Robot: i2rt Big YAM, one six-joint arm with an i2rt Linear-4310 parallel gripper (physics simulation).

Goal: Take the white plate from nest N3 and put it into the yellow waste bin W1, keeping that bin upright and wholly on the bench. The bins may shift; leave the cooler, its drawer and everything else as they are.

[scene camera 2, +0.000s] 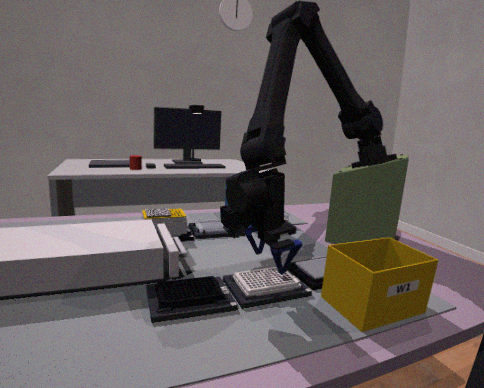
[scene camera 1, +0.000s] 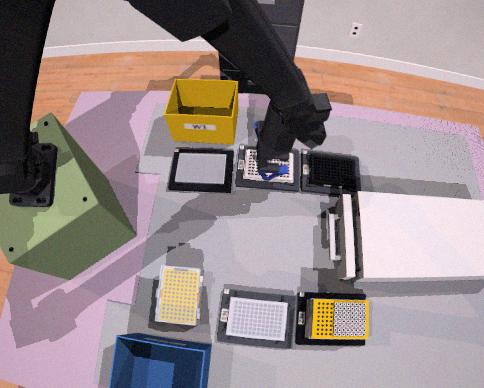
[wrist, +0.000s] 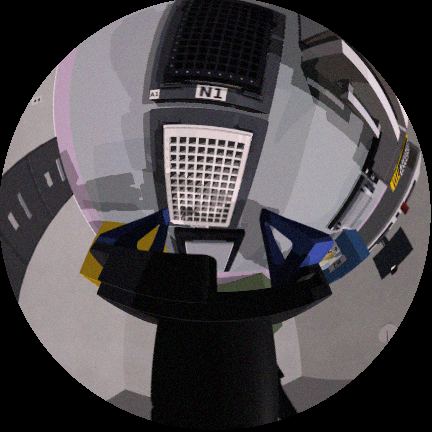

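Where they show: gripper, between the fingertips: [scene camera 2: 270, 263] [scene camera 1: 264, 163] [wrist: 214, 213]; arm's base, origin of its link: [scene camera 2: 374, 163] [scene camera 1: 35, 175].
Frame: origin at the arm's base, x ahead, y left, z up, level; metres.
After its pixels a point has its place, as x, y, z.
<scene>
A white gridded plate [scene camera 1: 251, 169] @(0.431, 0.101, -0.230) [scene camera 2: 262, 281] @(0.494, 0.121, -0.232) [wrist: 205, 175] @(0.487, 0.109, -0.237) lies in a dark nest [scene camera 1: 267, 185] @(0.468, 0.060, -0.244) [wrist: 257, 145] @(0.519, 0.052, -0.244) beside nest N1; its own label is too small to read. My gripper [scene camera 1: 266, 151] @(0.463, 0.102, -0.203) [scene camera 2: 271, 262] @(0.463, 0.102, -0.203) [wrist: 214, 213] @(0.463, 0.102, -0.203) is open and empty, pointing down a little above the plate's end farther from N1. In the wrist view its left fingertip overlaps the plate's left edge, and its right fingertip is well outside the right edge. The arm hides part of the plate in scene camera 1. The yellow bin W1 [scene camera 1: 220, 134] @(0.356, 0.203, -0.211) [scene camera 2: 347, 290] @(0.403, 0.272, -0.199) [wrist: 91, 259] @(0.408, 0.307, -0.167) stands upright on the bench.
Nest N1 with a black plate [scene camera 1: 330, 171] @(0.638, 0.083, -0.230) [scene camera 2: 190, 292] @(0.651, 0.100, -0.231) [wrist: 217, 42] @(0.629, 0.092, -0.232) is on one side; a nest with a flat grey plate [scene camera 1: 201, 168] @(0.302, 0.117, -0.236) is on the other. The white cooler [scene camera 1: 420, 235] @(0.813, -0.128, -0.172) [scene camera 2: 75, 245] @(0.845, -0.081, -0.172) stands nearby. Several more plates and a blue bin [scene camera 1: 160, 350] @(0.192, -0.327, -0.252) [wrist: 352, 250] @(0.299, -0.313, -0.178) stand across the bench.
</scene>
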